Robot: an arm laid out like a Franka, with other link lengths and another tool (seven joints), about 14 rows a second.
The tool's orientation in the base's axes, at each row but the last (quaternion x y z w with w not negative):
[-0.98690 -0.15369 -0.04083 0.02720]
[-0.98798 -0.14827 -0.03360 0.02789]
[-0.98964 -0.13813 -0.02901 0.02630]
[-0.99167 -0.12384 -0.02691 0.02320]
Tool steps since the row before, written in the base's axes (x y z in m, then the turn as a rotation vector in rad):
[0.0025 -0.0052 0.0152 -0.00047 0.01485 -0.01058]
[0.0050 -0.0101 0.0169 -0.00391 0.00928 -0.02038]
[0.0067 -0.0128 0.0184 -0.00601 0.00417 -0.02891]
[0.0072 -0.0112 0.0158 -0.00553 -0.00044 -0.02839]
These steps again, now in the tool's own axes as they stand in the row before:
[0.0022 0.0051 -0.0153 0.00308 -0.01383 0.01148]
[0.0031 0.0104 -0.0172 -0.00255 -0.00909 0.02068]
[0.0041 0.0133 -0.0188 -0.00651 -0.00438 0.02877]
[0.0052 0.0120 -0.0160 -0.00714 0.00018 0.02803]

